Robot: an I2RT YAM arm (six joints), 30 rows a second.
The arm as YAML. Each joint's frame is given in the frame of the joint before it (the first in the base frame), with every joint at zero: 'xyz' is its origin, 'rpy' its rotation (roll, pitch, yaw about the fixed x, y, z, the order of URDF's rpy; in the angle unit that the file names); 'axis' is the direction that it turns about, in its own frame. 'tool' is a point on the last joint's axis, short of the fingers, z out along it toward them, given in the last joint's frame.
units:
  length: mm
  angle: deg
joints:
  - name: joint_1
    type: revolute
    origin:
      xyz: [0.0, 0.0, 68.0]
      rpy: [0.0, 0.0, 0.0]
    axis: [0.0, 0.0, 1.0]
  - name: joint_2
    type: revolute
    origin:
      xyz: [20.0, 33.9, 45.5]
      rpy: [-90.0, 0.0, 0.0]
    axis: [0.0, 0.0, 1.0]
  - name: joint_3
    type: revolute
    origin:
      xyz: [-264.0, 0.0, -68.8]
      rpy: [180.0, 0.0, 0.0]
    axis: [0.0, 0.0, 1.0]
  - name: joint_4
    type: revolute
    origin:
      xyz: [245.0, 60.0, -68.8]
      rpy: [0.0, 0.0, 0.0]
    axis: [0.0, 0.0, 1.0]
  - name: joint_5
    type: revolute
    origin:
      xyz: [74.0, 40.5, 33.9]
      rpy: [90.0, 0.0, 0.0]
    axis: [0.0, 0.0, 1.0]
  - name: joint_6
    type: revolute
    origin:
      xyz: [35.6, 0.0, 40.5]
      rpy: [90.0, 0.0, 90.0]
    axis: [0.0, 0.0, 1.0]
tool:
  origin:
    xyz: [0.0, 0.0, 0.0]
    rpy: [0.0, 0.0, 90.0]
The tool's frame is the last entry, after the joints.
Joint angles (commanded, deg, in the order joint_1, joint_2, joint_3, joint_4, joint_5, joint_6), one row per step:
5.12, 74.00, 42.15, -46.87, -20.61, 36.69
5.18, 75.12, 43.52, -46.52, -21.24, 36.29
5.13, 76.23, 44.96, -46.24, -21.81, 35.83
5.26, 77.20, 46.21, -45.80, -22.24, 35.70
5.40, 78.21, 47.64, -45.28, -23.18, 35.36
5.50, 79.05, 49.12, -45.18, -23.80, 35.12
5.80, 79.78, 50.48, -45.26, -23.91, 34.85
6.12, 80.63, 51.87, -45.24, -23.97, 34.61
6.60, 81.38, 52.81, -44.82, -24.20, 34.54
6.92, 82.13, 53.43, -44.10, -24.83, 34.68
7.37, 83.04, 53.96, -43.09, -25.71, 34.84
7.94, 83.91, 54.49, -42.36, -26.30, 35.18
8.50, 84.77, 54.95, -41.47, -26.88, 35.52
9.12, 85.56, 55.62, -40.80, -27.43, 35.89
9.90, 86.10, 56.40, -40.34, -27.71, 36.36
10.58, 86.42, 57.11, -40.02, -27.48, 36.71
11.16, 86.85, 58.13, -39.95, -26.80, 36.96
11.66, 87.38, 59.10, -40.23, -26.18, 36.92
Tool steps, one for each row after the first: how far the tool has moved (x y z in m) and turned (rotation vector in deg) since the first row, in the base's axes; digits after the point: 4 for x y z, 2 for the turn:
0.0063, 0.0012, 0.0028, 0.61, -0.69, 0.55
0.0128, 0.0019, 0.0058, 1.14, -1.42, 1.04
0.0186, 0.0032, 0.0084, 1.60, -2.16, 1.39
0.0252, 0.0049, 0.0118, 2.53, -3.15, 2.05
0.0310, 0.0062, 0.0158, 3.16, -3.93, 2.52
0.0358, 0.0080, 0.0193, 3.27, -4.57, 3.10
0.0410, 0.0100, 0.0226, 3.34, -5.21, 3.66
0.0453, 0.0127, 0.0243, 3.62, -5.81, 4.27
0.0493, 0.0150, 0.0247, 4.32, -6.28, 4.63
0.0536, 0.0181, 0.0242, 5.28, -6.74, 5.18
0.0572, 0.0216, 0.0236, 5.98, -6.90, 5.60
0.0608, 0.0251, 0.0228, 6.68, -7.15, 6.03
0.0645, 0.0290, 0.0230, 7.37, -7.44, 6.49
0.0675, 0.0335, 0.0247, 7.86, -7.85, 6.97
0.0699, 0.0372, 0.0269, 7.84, -8.38, 7.32
0.0731, 0.0404, 0.0298, 7.37, -8.99, 7.52
0.0757, 0.0431, 0.0317, 6.83, -9.22, 7.89

